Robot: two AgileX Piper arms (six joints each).
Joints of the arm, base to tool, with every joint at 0 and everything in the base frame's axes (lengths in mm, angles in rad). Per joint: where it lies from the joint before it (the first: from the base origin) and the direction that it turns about. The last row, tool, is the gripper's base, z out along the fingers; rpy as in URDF.
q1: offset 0 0 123 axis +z
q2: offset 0 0 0 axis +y
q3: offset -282.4 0 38.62 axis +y
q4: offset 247.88 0 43.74 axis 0.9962 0 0.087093
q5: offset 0 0 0 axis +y
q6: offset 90.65 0 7.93 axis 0.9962 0 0.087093
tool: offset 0 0 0 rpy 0 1.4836 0
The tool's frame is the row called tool.
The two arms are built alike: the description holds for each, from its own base.
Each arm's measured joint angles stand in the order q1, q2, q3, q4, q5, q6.
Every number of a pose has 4 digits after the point. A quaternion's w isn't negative.
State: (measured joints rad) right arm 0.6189 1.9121 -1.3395 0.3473 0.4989 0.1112; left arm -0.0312 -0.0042 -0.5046 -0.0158 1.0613 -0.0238
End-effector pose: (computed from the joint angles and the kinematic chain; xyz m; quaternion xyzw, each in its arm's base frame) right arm 0.3291 0.2526 0.2052 -0.1193 0.9432 0.2165 0.2220; left arm -0.0061 -0.0011 0.2786 0.0035 0.8511 -0.0223 0.5246
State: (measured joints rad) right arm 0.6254 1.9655 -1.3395 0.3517 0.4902 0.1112; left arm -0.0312 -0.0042 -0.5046 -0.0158 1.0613 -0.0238
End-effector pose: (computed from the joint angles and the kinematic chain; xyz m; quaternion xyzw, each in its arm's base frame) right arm 0.3311 0.2573 0.1833 -0.1187 0.9497 0.2074 0.2024; left arm -0.0061 -0.0011 0.2786 0.0035 0.8511 -0.0223 0.5246
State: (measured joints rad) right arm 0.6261 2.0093 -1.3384 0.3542 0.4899 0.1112; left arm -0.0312 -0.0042 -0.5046 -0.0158 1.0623 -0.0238
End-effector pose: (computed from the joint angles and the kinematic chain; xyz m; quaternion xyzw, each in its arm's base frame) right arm 0.3325 0.2588 0.1647 -0.1169 0.9558 0.1979 0.1832; left arm -0.0061 -0.0011 0.2785 0.0035 0.8513 -0.0223 0.5242
